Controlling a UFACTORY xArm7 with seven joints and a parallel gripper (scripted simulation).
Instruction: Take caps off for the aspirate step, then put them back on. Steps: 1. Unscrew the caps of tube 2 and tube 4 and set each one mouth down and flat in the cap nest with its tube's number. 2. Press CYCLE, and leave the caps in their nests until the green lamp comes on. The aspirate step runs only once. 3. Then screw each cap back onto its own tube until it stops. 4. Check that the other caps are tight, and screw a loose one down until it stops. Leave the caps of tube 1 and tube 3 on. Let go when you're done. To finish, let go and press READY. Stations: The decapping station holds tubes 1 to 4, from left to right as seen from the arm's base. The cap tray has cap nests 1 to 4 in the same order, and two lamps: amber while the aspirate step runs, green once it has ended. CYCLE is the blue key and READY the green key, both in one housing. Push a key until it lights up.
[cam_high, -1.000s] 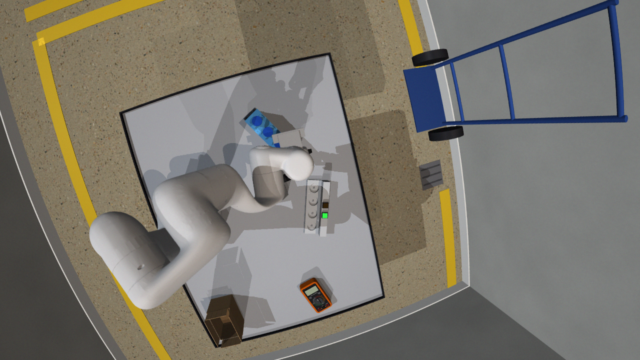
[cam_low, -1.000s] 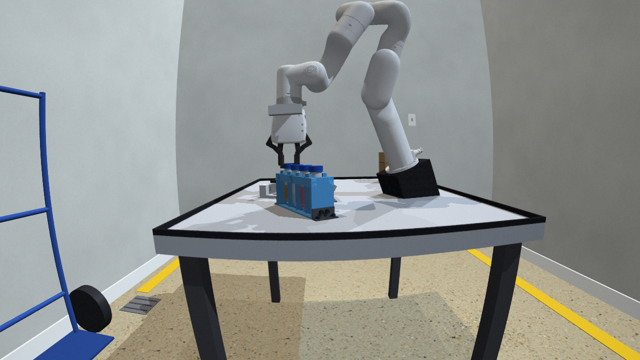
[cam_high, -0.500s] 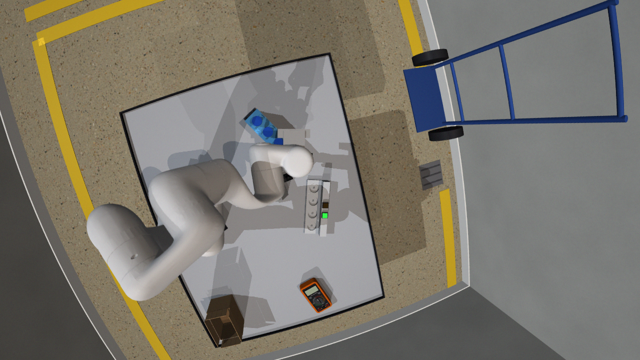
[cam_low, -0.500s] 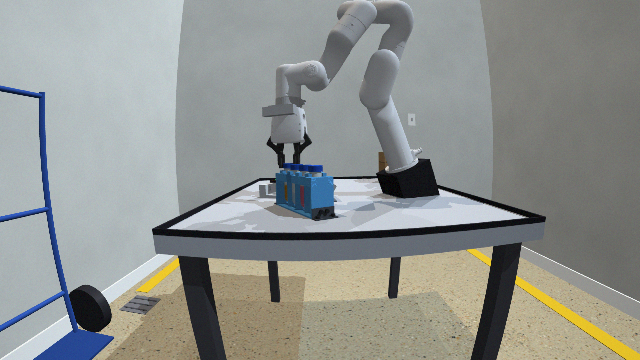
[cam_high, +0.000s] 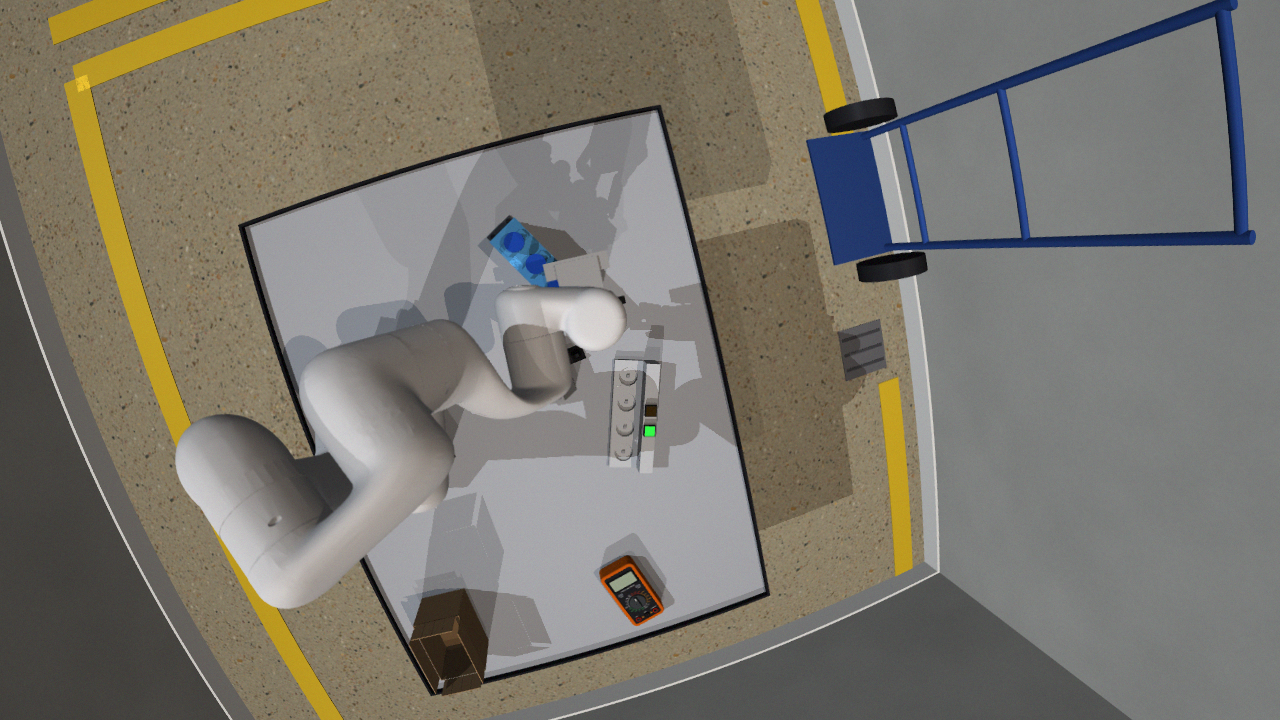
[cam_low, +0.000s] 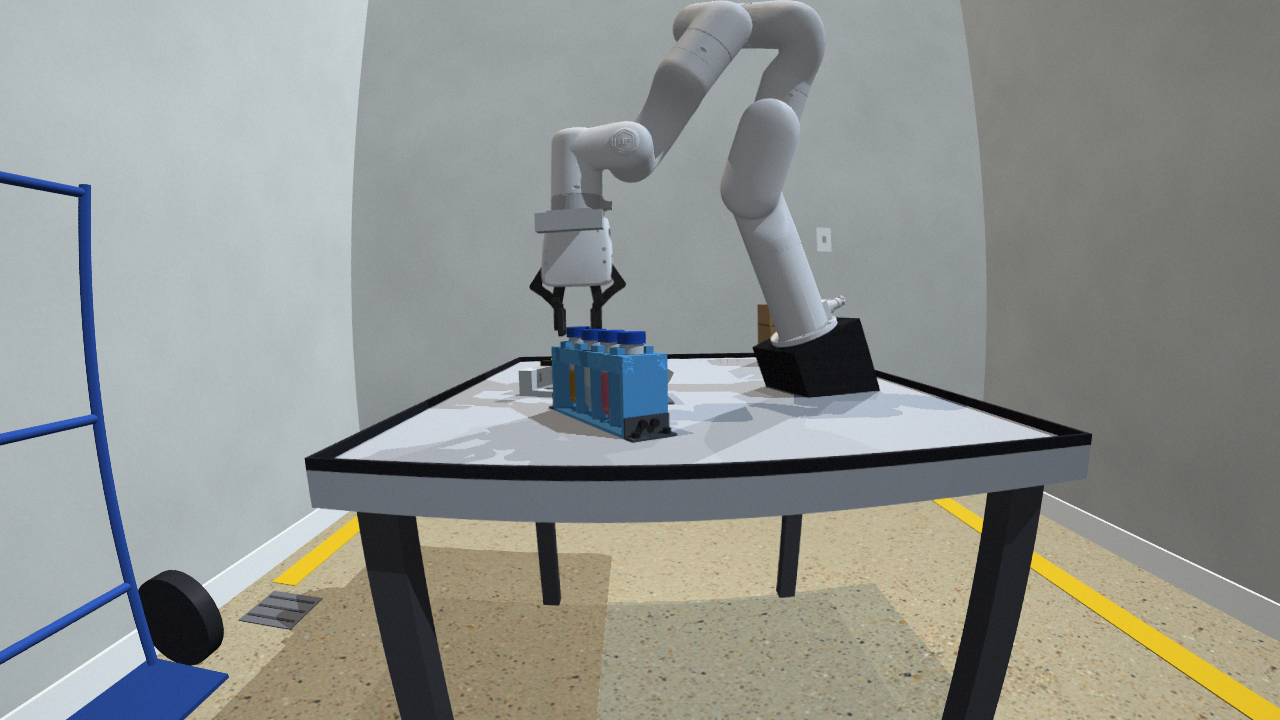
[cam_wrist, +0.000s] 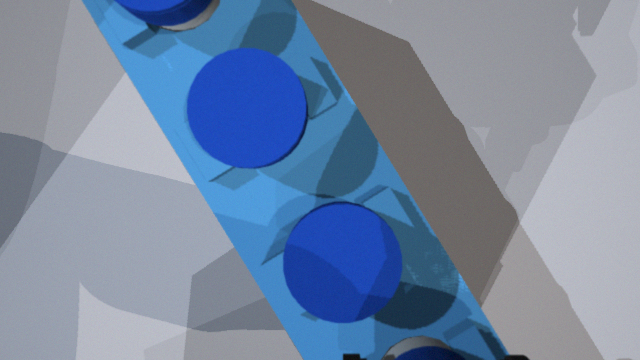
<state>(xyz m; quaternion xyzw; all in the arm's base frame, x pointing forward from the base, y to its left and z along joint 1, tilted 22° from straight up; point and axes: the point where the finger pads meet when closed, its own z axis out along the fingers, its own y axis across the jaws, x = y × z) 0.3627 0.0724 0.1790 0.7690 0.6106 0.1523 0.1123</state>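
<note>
The threaded tube neck is 1 cm below my hand. Round my hand: key housing 11 cm behind, 8 cm to the right, 8 cm below; then blue cycle key 13 cm behind, 6 cm to the right, 6 cm below; then green ready key 13 cm behind, 10 cm to the right, 6 cm below.
</note>
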